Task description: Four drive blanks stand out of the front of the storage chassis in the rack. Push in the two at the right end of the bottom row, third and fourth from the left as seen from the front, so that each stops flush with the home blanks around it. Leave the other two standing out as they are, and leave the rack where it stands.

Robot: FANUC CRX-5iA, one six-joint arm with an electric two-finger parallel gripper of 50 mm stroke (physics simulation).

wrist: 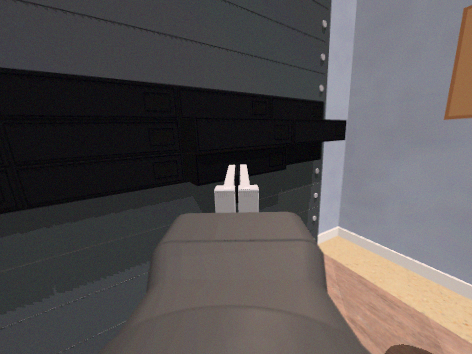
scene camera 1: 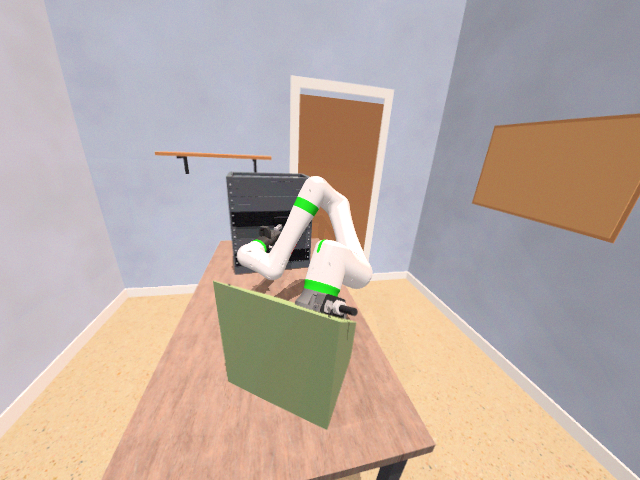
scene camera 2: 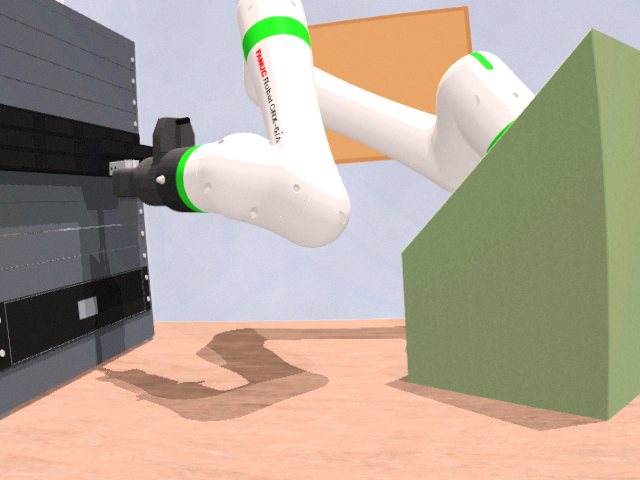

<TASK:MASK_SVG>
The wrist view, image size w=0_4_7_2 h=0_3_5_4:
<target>my gripper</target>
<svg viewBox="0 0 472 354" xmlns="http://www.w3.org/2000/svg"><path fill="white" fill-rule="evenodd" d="M371 353L361 344L328 295L324 253L298 215L292 212L259 212L259 188L257 185L250 185L247 165L241 164L229 165L224 185L215 187L215 213L187 213L178 216L151 255L146 294L116 337L108 342L97 354Z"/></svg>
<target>grey rack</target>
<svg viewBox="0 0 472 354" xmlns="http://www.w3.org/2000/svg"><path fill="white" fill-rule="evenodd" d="M0 0L0 354L97 354L108 342L116 337L146 294L151 255L178 216L187 213L215 213L214 189L216 186L224 185L229 165L247 165L250 185L257 185L259 188L259 212L295 213L304 222L318 244L324 142L345 140L347 120L325 120L332 0Z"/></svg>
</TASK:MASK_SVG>
